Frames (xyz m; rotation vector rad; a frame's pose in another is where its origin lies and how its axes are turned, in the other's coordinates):
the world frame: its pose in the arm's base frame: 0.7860 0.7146 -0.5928 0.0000 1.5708 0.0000
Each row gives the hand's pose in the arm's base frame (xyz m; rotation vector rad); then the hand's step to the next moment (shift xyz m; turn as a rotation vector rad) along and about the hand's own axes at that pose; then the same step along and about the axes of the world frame.
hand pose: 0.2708 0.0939 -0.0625 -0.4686 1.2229 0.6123
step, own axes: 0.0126 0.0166 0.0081 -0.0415 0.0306 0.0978
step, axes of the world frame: 0.0099 0.0199 -0.0024 -0.0671 0.0776 0.0411
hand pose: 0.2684 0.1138 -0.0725 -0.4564 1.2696 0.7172
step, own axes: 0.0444 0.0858 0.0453 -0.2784 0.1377 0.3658
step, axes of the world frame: 0.0249 0.1011 -0.0234 -0.3716 0.2782 0.1216
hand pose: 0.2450 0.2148 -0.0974 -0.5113 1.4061 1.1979
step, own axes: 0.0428 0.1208 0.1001 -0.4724 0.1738 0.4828
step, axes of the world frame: -0.0232 0.1466 -0.0664 -0.5835 0.3299 0.1928
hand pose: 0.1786 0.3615 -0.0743 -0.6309 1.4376 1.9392
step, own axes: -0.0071 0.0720 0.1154 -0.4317 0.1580 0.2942
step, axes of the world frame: -0.0852 0.0946 -0.0484 -0.4903 0.1609 0.1777
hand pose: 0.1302 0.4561 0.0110 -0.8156 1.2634 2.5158
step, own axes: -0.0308 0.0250 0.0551 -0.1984 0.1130 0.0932
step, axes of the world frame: -0.0606 0.0300 -0.0061 -0.2324 0.0161 0.0809
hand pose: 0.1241 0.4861 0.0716 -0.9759 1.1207 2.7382
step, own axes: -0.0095 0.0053 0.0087 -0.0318 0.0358 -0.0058
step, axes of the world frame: -0.0134 0.0036 0.0016 -0.0370 -0.0238 0.0198
